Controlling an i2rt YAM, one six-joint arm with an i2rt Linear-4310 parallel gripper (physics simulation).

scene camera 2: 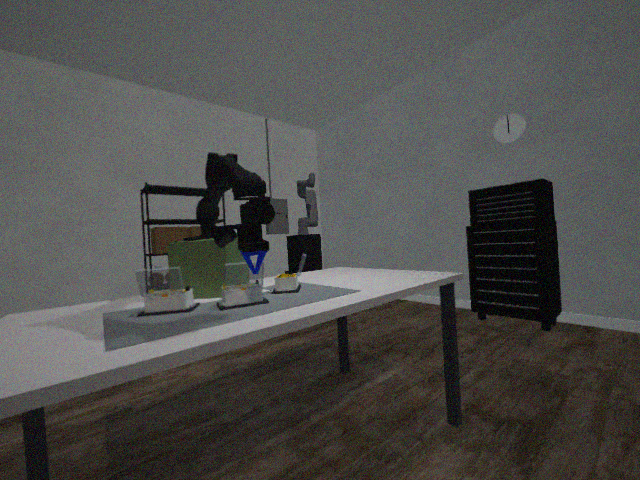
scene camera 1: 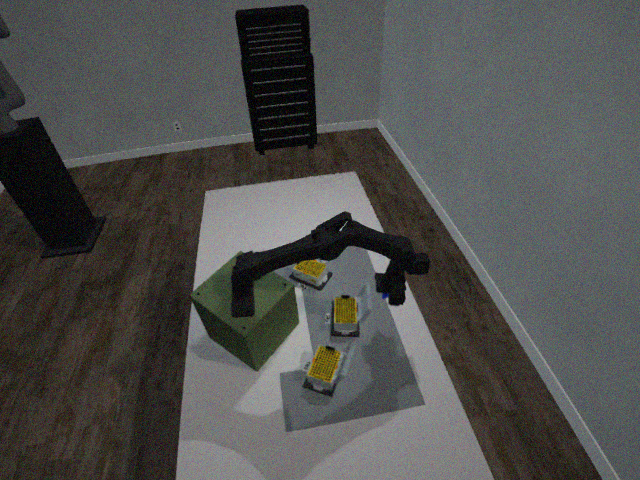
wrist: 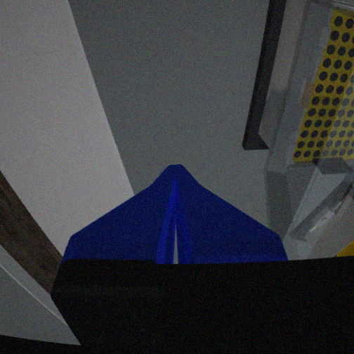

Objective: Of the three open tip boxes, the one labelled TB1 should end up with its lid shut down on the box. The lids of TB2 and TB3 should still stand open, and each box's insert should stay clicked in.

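Places are measured from the arm's base along level axes (x ahead, y left, z up), in metres.
Pixels of known places: gripper, between the fingertips: (scene camera 2: 255,273) (scene camera 1: 383,297); arm's base, origin of its link: (scene camera 2: 209,237) (scene camera 1: 243,290).
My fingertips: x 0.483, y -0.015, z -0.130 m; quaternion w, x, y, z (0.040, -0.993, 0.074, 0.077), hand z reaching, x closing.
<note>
For each thing: its middle in the pictures, then the offset to it from my fingertips. "spot": a spot on its surface instead. Level surfaces: height alone.
- middle box, middle of its body: (scene camera 2: 241,293) (scene camera 1: 342,313) dz -0.079, dx -0.150, dy +0.011 m
- far box, middle of its body: (scene camera 1: 309,272) (scene camera 2: 284,282) dz -0.079, dx -0.245, dy +0.241 m
- middle box's lid, a spot on its surface: (scene camera 2: 236,271) spot: dz +0.007, dx -0.064, dy -0.033 m
- far box's lid, a spot on its surface: (scene camera 2: 302,263) spot: dz +0.000, dx -0.145, dy +0.271 m
- grey mat, height of its surface: dz -0.112 m
- white table, height of its surface: dz -0.115 m
Three white tip boxes with yellow inserts stand in a row: a near box (scene camera 1: 324,365) (scene camera 2: 168,300), a middle box (scene camera 1: 345,312) (scene camera 2: 241,295) and a far box (scene camera 1: 310,271) (scene camera 2: 286,283). In scene view 2, the near box's clear lid (scene camera 2: 160,277), the middle box's lid (scene camera 2: 236,271) and the far box's lid (scene camera 2: 302,263) stand open. The box labels are too small to read. My gripper (scene camera 1: 385,296) (scene camera 2: 254,271) (wrist: 175,176) is shut and empty, above the table on the middle box's open-lid side. In the wrist view, a yellow insert (wrist: 325,90) shows at right.
The boxes stand on a grey mat (scene camera 1: 361,397) (scene camera 2: 129,330) on a white table (scene camera 1: 232,439) (scene camera 2: 62,374). A green block (scene camera 1: 258,346) (scene camera 2: 199,263) stands behind the boxes in scene view 2, under the arm's base. The table's long edge runs beside the gripper.
</note>
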